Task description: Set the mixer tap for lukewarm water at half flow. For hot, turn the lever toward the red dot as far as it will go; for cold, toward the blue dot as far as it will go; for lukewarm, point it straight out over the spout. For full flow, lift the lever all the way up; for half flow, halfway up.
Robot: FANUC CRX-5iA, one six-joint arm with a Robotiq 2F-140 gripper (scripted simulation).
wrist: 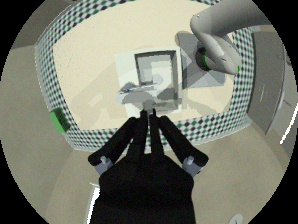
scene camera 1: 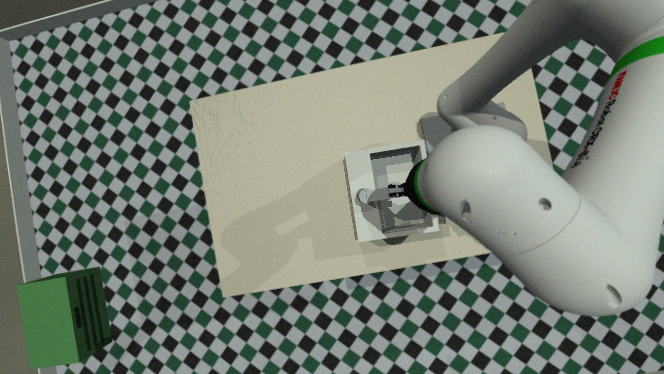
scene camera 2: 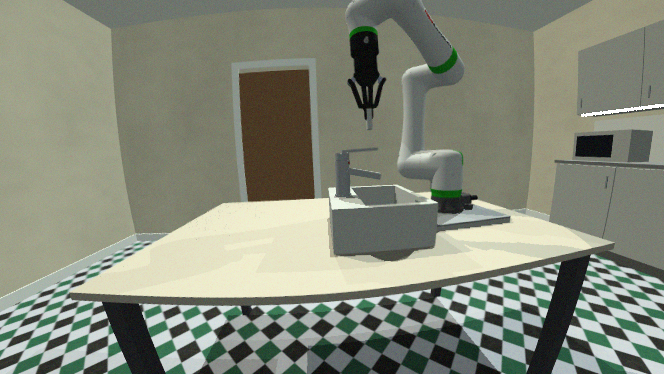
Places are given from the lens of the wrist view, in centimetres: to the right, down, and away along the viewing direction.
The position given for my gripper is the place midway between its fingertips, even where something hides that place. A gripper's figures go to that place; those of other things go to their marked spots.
my gripper (wrist: 149, 105): 0, -1, 22
white sink (wrist: 165, 69): 10, -22, 46
grey mixer tap (wrist: 129, 86): -7, -9, 35
The marked spots on the grey mixer tap and the white sink are 24 cm apart.
